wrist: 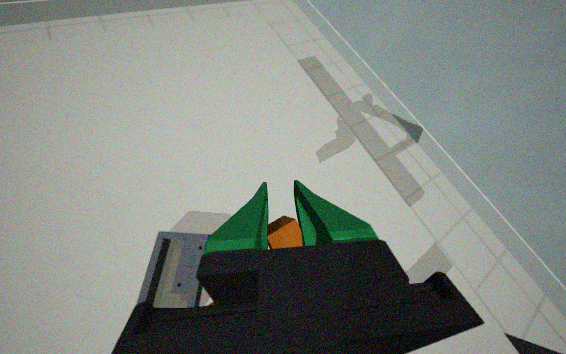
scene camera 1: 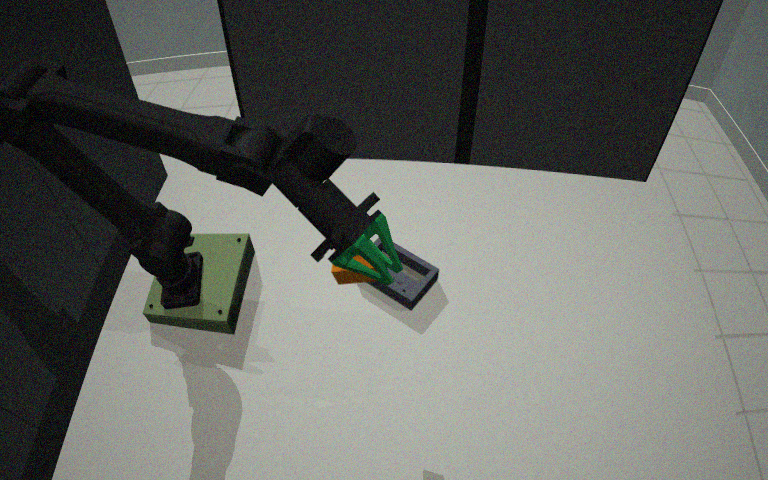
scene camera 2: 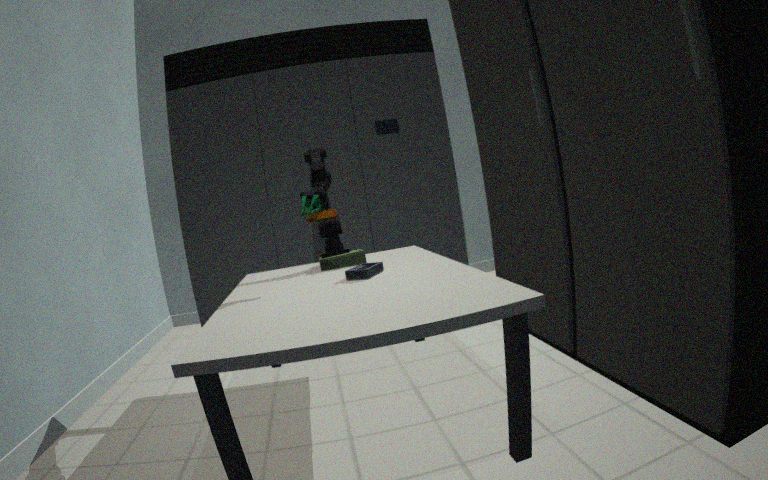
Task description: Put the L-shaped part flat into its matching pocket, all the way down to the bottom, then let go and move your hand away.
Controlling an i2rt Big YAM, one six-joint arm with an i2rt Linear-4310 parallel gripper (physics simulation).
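Places are measured from the arm's base along level axes (x ahead, y left, z up), in centimetres.
Pixels of known places: gripper, fingertip midpoint: (wrist: pixel 280 186) (scene camera 1: pixel 395 277) (scene camera 2: pixel 306 214); arm's base, origin of the base link: (scene camera 1: pixel 183 282) (scene camera 2: pixel 335 254).
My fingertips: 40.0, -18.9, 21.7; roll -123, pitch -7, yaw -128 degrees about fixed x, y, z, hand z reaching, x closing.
Observation:
Ahead of a thing's pixels: the offset from my fingertips to its top centre, as dx, dy, dz. Level surfaces: height alone.
The orange L-shaped part @[-4.0, +7.0, +1.1] (scene camera 1: pixel 349 275) (scene camera 2: pixel 324 215) (wrist: pixel 286 235) is between the green fingers of my gripper (scene camera 1: pixel 394 274) (scene camera 2: pixel 309 213) (wrist: pixel 280 186), which is shut on it. Scene camera 2 shows the part held well above the table and roughly level. The fingers hide much of it, so its full L outline does not show. The grey-blue block with the pocket @[+3.1, +18.0, -22.6] (scene camera 1: pixel 407 287) (scene camera 2: pixel 364 271) (wrist: pixel 189 265) sits on the table below. In scene camera 1 the fingers overlap its near-left side. In the wrist view it lies left of the fingers, partly hidden by the gripper body.
The arm stands on a green base block (scene camera 1: pixel 226 271) (scene camera 2: pixel 342 260) near one end of the white table @[dz -26.3] (scene camera 1: pixel 538 339) (scene camera 2: pixel 368 311). A tall dark cabinet (scene camera 1: pixel 351 73) (scene camera 2: pixel 640 198) stands beside the table. The pocket block is close to the base block.

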